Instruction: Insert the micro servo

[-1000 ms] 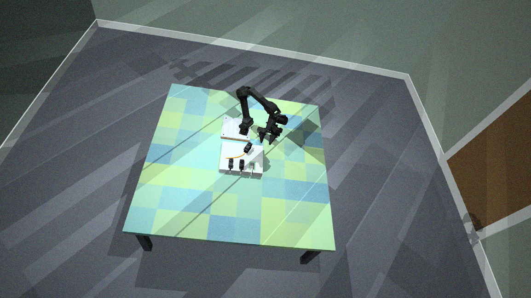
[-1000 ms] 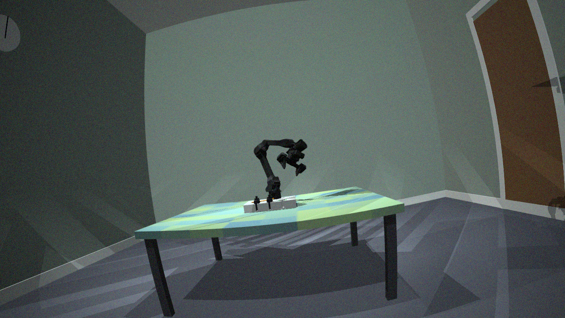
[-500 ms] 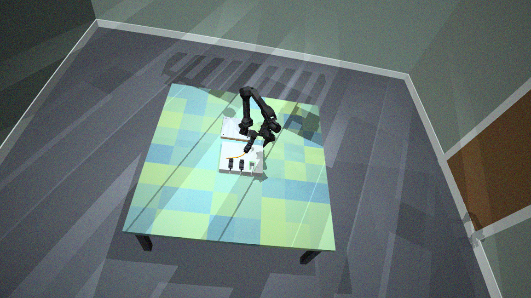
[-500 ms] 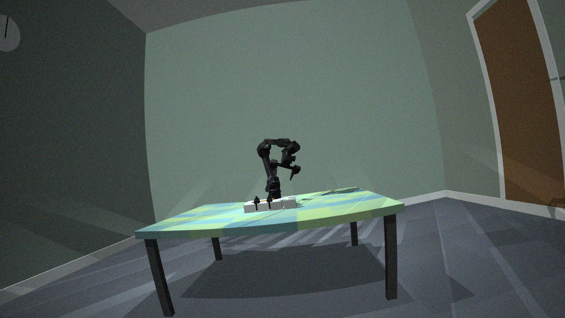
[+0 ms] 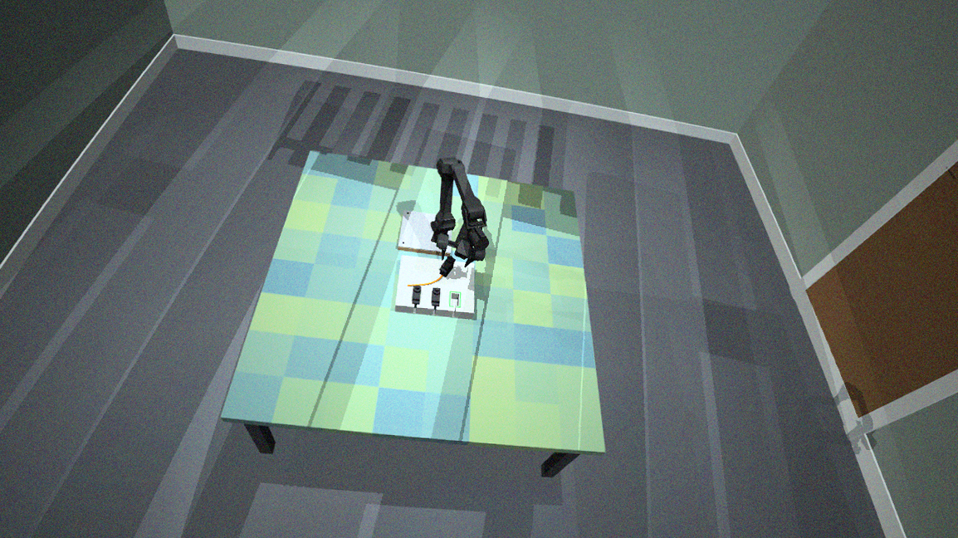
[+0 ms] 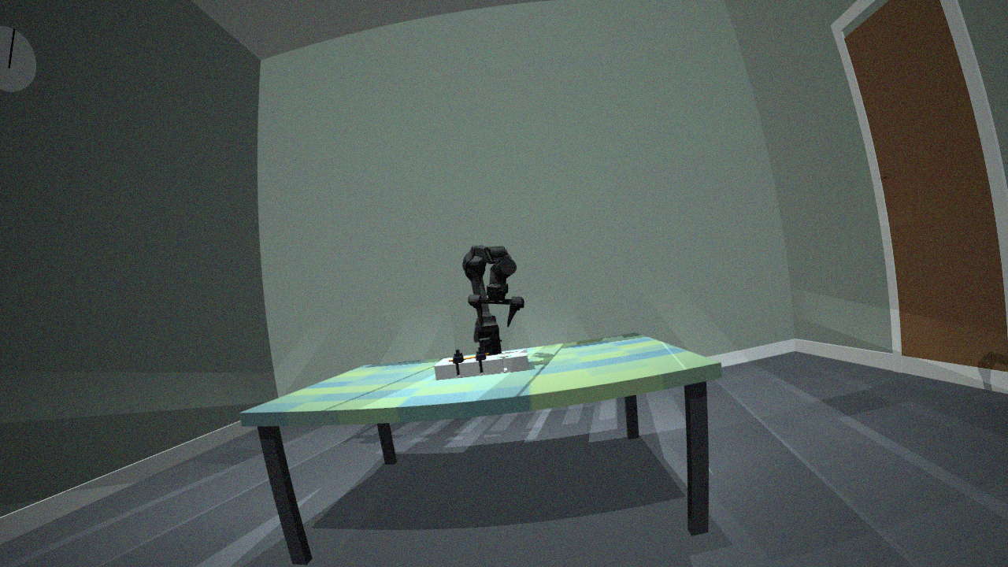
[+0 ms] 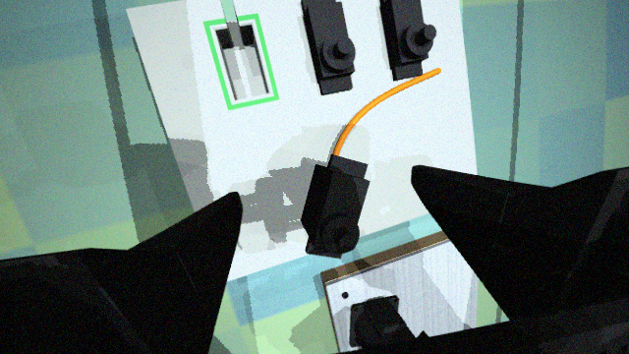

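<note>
The white deck lies 12 cm below my gripper tip and 5 cm to the right of it.
</note>
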